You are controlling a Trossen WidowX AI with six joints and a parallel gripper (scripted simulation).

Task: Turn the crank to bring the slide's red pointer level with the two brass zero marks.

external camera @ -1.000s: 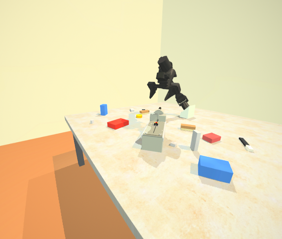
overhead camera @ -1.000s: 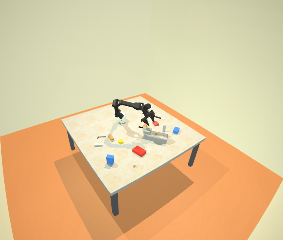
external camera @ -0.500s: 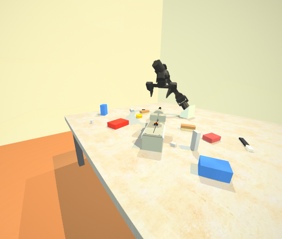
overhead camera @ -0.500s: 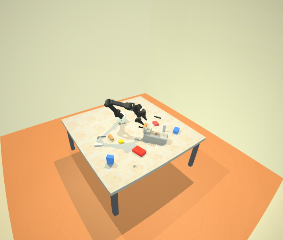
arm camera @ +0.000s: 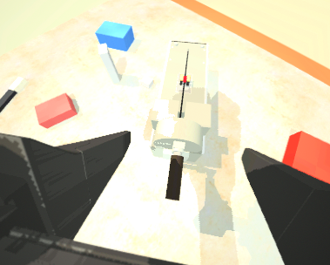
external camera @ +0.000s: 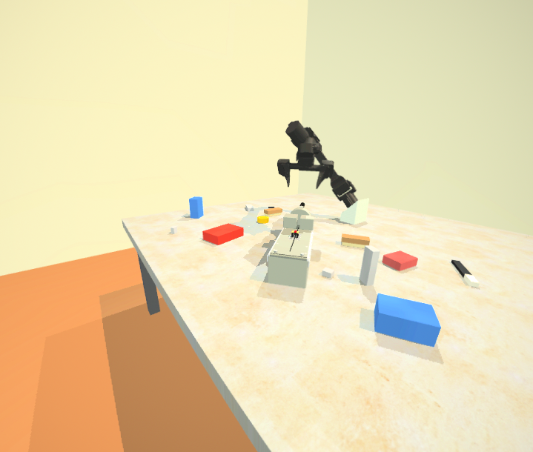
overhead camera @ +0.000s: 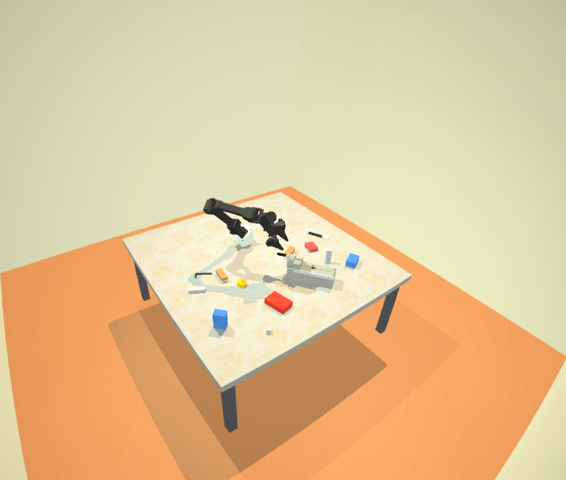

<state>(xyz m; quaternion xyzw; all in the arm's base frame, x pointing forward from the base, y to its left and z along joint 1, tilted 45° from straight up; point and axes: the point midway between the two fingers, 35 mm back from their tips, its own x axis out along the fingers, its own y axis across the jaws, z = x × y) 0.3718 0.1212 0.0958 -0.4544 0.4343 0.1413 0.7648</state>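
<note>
Now: gripper tip 8 cm above the crank. The rest, counted from my gripper tip: brown crank handle (7 cm below, 2 cm behind, 1 cm to the right); then red pointer (12 cm ahead, 10 cm to the left, 10 cm below); then yellow disc (26 cm to the right, 18 cm below, 4 cm behind).
</note>
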